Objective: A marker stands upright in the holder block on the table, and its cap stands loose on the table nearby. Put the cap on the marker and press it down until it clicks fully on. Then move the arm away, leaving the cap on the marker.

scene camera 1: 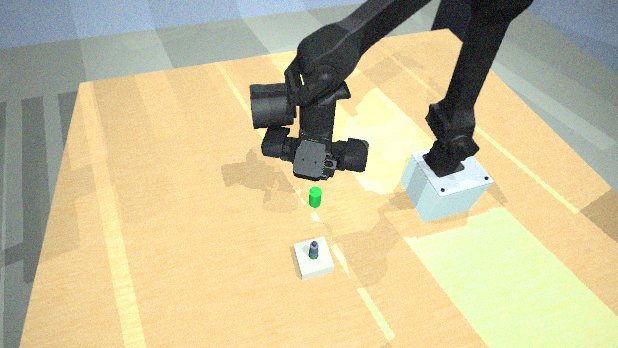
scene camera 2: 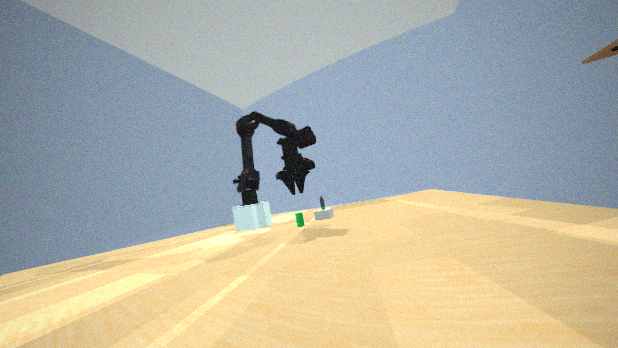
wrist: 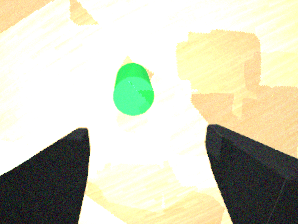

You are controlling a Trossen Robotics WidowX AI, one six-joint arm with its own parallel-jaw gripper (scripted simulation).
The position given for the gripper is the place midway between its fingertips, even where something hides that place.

Scene:
gripper: scene camera 1 313, 175; scene camera 2 297, 194; wrist 148, 136

